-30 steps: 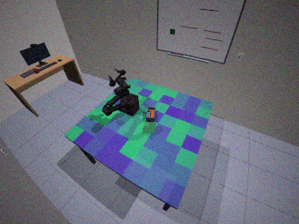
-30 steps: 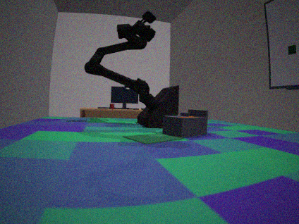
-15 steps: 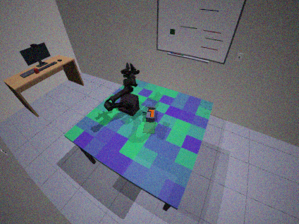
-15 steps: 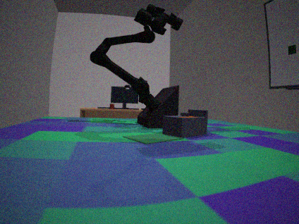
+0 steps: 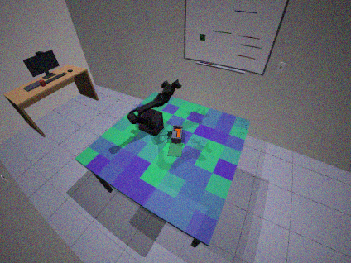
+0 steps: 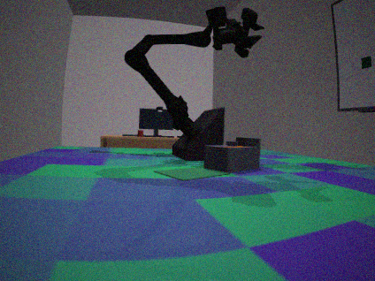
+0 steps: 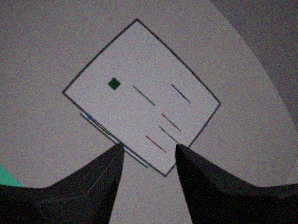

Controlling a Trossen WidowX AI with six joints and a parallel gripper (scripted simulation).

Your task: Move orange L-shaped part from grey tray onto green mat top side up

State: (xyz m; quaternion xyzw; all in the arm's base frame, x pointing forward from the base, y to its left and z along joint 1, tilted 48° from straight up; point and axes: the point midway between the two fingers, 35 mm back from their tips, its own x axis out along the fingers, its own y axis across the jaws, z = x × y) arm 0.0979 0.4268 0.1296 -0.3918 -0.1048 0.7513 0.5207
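Right now the orange L-shaped part is 10 cm ahead of my gripper tip, 15 cm to the right of it and 45 cm below it. Also, from my gripper tip: green mat (18 cm ahead, 30 cm to the right, 51 cm below).
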